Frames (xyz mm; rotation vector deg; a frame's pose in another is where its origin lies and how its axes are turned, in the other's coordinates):
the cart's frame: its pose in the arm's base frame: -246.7 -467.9 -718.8 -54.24 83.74 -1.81
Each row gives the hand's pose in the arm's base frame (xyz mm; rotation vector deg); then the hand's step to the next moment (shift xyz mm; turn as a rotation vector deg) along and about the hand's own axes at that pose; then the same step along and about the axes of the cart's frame.
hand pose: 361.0 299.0 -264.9 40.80 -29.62 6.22
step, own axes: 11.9 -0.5 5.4 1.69 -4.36 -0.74
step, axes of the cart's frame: -3.2 -12.3 2.9 3.98 -2.20 1.32
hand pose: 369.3 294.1 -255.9 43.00 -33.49 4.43
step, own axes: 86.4 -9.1 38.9 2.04 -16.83 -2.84
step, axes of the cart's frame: -16.5 -92.7 13.9 16.27 -4.87 2.64
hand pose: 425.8 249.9 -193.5 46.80 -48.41 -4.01
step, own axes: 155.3 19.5 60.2 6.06 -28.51 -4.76
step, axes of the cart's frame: -56.0 -157.4 -14.4 27.04 -10.71 5.14
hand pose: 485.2 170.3 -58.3 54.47 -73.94 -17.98
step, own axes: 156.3 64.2 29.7 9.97 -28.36 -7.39
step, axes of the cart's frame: -79.3 -136.6 -66.9 26.19 -15.02 6.85
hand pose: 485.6 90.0 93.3 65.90 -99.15 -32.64
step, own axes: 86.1 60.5 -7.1 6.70 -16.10 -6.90
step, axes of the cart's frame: -51.1 -65.3 -65.2 14.25 -11.03 5.21
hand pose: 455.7 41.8 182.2 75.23 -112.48 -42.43
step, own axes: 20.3 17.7 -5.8 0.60 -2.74 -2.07
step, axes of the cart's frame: -11.7 -14.8 -20.1 1.98 -2.29 1.74
